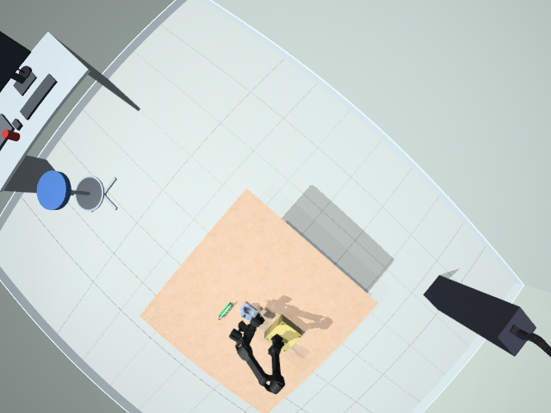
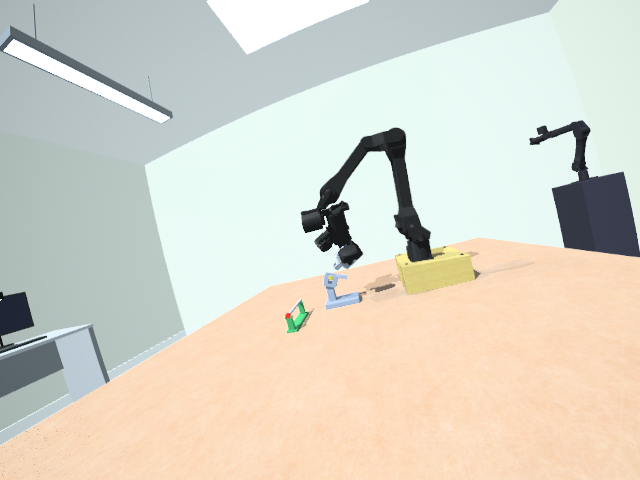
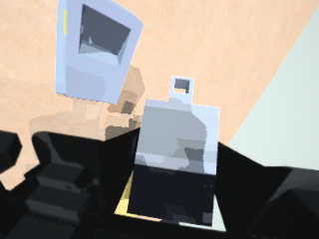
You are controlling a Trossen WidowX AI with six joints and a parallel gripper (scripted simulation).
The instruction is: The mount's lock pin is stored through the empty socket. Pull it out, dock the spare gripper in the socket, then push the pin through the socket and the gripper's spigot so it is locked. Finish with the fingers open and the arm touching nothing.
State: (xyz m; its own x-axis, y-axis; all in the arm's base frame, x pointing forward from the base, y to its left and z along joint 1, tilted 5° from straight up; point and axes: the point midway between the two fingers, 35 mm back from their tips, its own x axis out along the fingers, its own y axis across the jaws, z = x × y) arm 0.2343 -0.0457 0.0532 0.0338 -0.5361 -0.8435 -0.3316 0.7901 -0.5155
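Now: gripper tip 19 cm to the right of the green stand, 15 cm short of it and 10 cm above it. Round my gripper tip: mount 8 cm to the left, 8 cm below, 4 cm ahead; spare gripper 1 cm to the left, 1 cm above.
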